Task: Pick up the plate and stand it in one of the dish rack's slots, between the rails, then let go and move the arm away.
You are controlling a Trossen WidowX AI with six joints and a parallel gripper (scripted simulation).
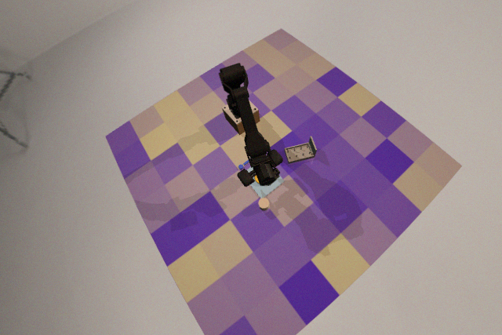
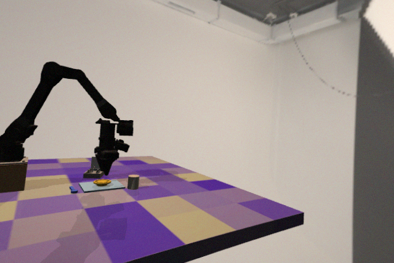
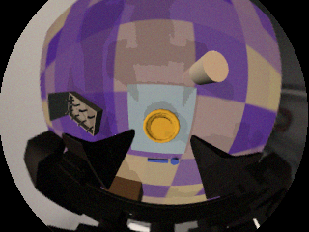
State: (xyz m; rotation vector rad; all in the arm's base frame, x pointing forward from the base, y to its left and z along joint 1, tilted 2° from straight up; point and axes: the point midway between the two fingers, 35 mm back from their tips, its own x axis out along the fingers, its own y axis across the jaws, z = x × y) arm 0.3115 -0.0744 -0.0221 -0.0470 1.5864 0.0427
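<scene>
The orange plate is 4 cm below my gripper tip. Also, from my gripper tip: grey dish rack 21 cm to the left, 3 cm below, 1 cm behind; then blue spoon 11 cm behind, 5 cm below, 3 cm to the right.
</scene>
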